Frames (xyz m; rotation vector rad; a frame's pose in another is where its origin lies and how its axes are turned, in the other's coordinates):
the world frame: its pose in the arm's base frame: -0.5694 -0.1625 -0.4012 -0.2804 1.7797 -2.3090
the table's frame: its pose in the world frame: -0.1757 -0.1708 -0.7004 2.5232 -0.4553 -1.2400
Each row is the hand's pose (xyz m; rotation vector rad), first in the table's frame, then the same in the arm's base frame.
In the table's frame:
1: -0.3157 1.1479 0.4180 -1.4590 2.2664 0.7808
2: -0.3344 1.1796 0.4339 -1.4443 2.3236 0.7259
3: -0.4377 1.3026 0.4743 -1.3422 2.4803 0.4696
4: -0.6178 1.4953 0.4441 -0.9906 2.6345 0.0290
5: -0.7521 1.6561 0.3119 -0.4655 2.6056 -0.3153
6: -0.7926 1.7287 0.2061 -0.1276 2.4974 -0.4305
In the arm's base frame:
1: 0.1286 0.6136 0.6108 0.9075 0.4926 -1.7476
2: 0.1591 0.6121 0.6367 0.9701 0.4774 -1.7186
3: 0.2887 0.5711 0.7314 1.1946 0.3559 -1.6493
4: 0.4497 0.4214 0.8801 1.5019 -0.0037 -1.5123
5: 0.5076 0.2204 1.0129 1.6462 -0.5199 -1.3384
6: 0.4905 0.1048 1.0796 1.6233 -0.8573 -1.2256

